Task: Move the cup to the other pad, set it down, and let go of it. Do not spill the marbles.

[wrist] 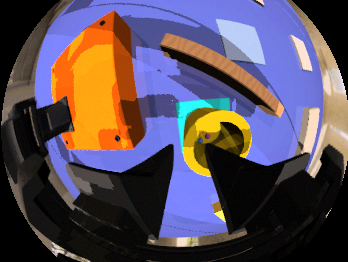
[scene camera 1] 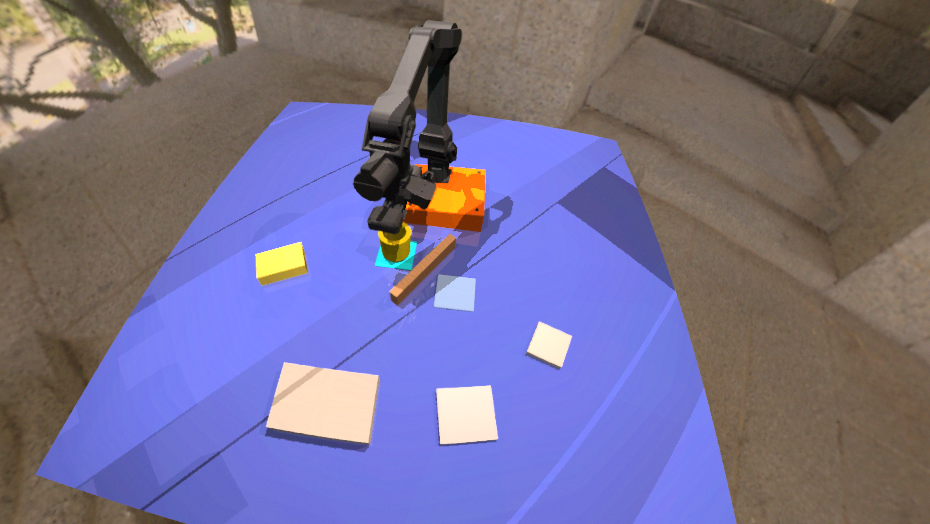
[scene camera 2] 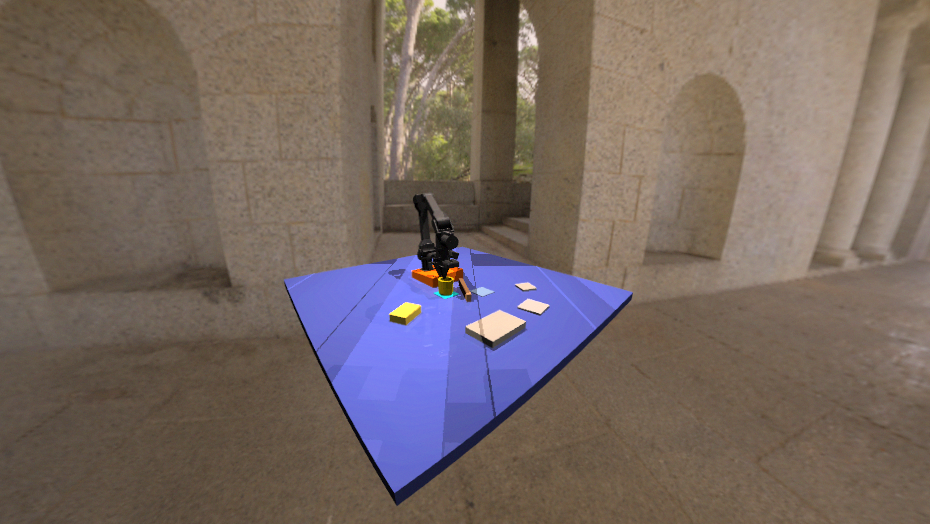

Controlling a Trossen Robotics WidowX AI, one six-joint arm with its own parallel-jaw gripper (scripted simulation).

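Note:
There is a wooden bar here that I can see, along with a tan slab, a yellow block and a yellow cup, and I also see a cyan pad and a pale blue pad. My own gripper is visible to me as well, and the wrist view shows it too.

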